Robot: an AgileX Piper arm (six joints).
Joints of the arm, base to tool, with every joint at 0 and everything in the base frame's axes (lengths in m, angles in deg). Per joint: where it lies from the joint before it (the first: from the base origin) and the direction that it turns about. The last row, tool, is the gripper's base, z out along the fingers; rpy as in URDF.
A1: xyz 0.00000 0.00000 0.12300 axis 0 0 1
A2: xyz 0.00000 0.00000 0.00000 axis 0 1 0
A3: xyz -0.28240 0.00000 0.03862 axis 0 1 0
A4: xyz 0.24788 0.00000 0.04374 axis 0.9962 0 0.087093
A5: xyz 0.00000 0.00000 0.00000 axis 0 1 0
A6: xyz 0.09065 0.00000 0.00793 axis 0.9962 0 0.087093
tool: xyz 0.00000 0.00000 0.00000 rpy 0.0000 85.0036 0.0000
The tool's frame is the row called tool.
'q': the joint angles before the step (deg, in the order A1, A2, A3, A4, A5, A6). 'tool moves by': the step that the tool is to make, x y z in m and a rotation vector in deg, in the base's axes. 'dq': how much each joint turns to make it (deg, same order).
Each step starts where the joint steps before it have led.
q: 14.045, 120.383, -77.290, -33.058, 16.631, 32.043
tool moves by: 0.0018, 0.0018, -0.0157, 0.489, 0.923, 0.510
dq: -0.007, 2.183, -0.004, 0.006, -1.635, 0.217
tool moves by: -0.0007, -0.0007, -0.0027, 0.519, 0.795, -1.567
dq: 0.012, 0.280, 0.009, -0.028, 0.709, 1.640
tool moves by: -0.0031, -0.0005, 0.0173, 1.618, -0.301, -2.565
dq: 0.112, -2.500, -0.017, 2.864, 2.147, -0.011
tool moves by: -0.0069, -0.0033, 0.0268, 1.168, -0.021, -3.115
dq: -0.007, -4.015, 0.020, 3.141, 4.123, -0.424
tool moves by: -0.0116, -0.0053, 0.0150, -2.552, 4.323, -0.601
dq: 0.009, -2.851, -0.003, 3.548, 7.487, -4.889
